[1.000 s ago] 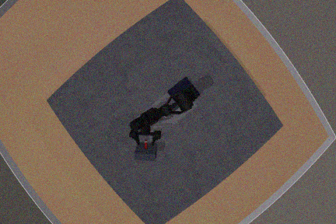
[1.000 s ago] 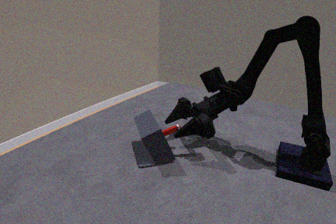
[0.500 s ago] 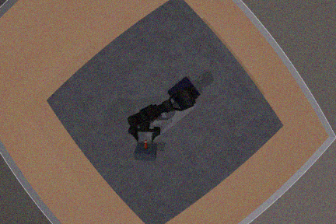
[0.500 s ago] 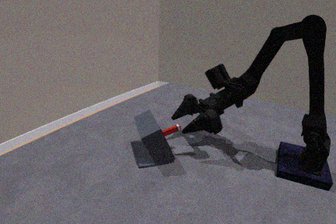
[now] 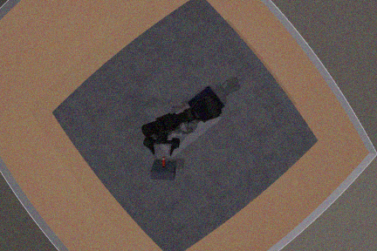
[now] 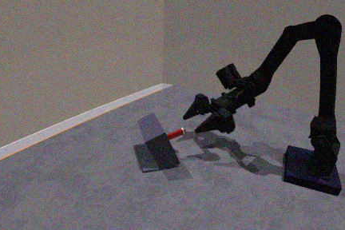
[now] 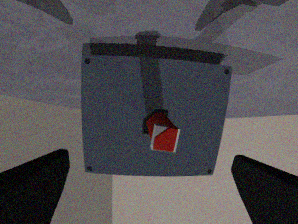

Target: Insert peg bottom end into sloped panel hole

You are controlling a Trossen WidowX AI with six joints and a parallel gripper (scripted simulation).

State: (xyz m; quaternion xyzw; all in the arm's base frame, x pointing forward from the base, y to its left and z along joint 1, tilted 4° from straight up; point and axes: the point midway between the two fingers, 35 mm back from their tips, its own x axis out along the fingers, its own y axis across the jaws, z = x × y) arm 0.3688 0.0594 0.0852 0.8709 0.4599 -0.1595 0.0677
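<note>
Now: the red peg 30 mm to the left of my gripper tip, 20 mm below it and 10 mm ahead of it. From my gripper tip the other things lie so: sloped grey panel 80 mm to the left, 50 mm ahead, 40 mm below.
</note>
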